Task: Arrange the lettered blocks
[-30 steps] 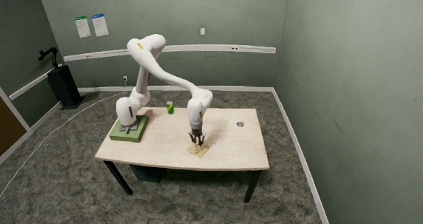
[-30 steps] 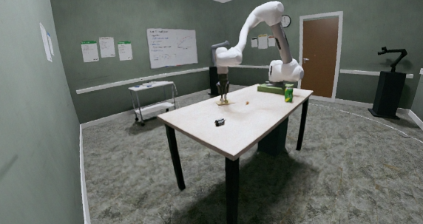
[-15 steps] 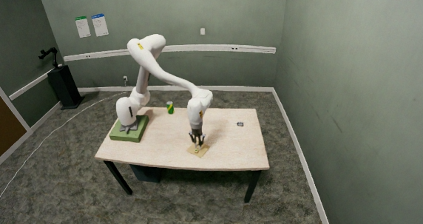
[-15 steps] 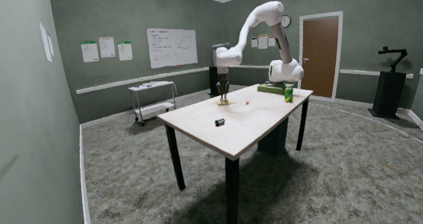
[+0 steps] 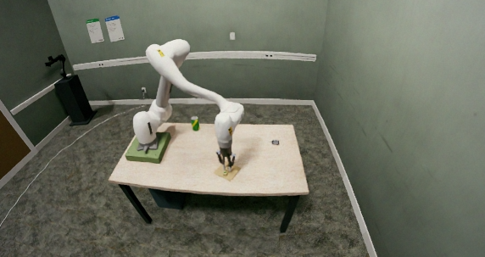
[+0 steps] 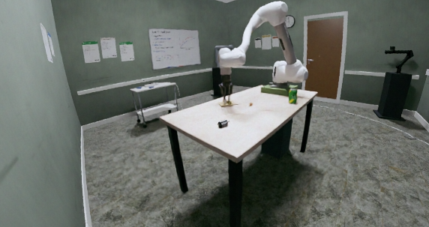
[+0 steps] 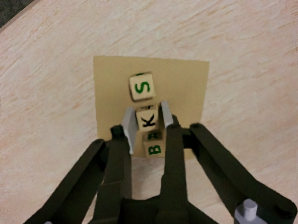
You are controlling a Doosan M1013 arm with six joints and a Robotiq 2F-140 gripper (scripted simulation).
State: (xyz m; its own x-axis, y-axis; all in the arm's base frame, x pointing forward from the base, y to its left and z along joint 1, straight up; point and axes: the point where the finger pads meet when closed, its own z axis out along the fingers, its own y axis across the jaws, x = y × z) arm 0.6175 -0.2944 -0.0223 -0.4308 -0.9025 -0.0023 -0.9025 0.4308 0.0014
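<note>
Right now the tan mat is 4 cm below my hand. The rest, counted from my hand: black object (39 cm ahead, 23 cm to the left, 2 cm below); can (50 cm to the left, 24 cm behind, 3 cm above).
</note>
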